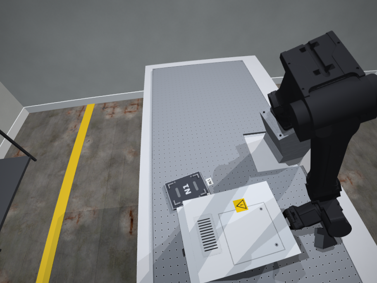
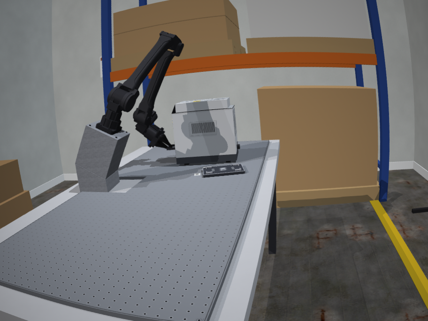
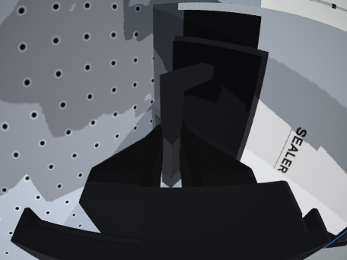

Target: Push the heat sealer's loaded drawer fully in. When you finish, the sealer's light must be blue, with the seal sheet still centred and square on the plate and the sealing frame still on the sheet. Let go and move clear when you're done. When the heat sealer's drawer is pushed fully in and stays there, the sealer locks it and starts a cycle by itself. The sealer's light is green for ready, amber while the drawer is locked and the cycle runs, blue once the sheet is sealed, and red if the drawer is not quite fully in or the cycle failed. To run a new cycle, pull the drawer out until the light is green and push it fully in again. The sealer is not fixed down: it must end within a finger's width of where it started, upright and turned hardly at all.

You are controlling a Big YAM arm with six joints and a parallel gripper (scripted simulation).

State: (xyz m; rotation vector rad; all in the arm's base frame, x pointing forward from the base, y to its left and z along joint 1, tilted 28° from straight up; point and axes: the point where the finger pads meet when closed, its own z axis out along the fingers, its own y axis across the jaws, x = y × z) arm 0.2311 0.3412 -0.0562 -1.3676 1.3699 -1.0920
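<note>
The black drawer is 110 mm ahead of my hand and 10 mm below it. Also, from my hand: white tag: 250 mm to the right, 160 mm ahead, 70 mm below.
</note>
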